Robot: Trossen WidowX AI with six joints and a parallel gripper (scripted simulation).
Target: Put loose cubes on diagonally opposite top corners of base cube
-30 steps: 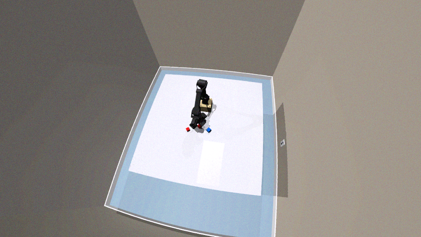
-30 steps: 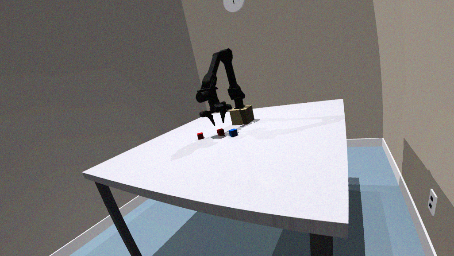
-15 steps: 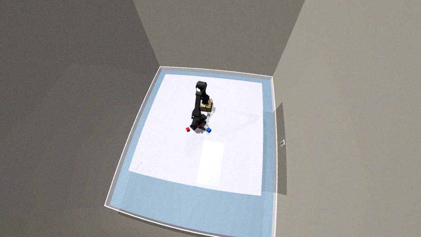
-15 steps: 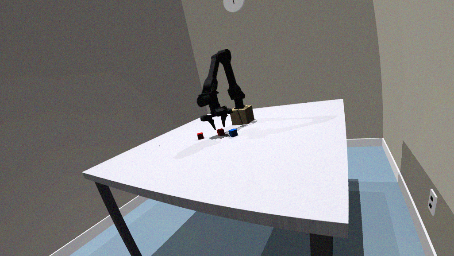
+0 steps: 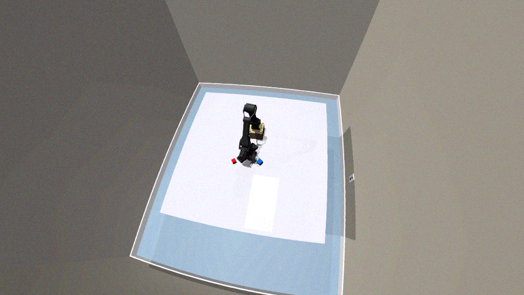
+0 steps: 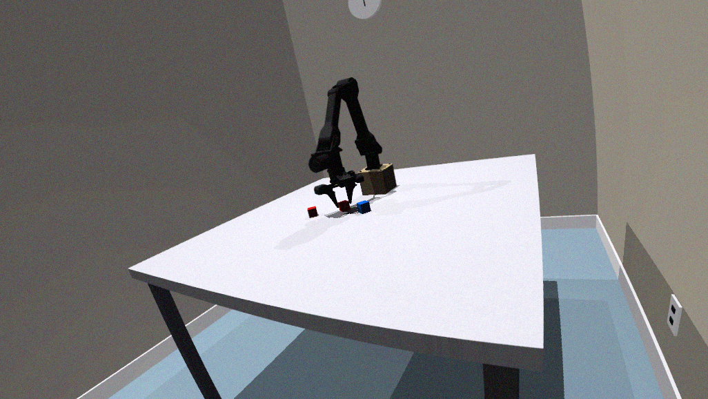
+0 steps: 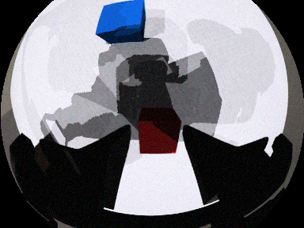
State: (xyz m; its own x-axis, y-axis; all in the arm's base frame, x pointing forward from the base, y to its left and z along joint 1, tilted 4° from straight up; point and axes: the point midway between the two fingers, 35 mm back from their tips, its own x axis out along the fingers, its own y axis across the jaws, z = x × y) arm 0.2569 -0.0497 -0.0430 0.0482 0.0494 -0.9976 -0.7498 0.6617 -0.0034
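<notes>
Now: gripper tip 4 cm short of the blue cube and 10 cm to the right of it.
</notes>
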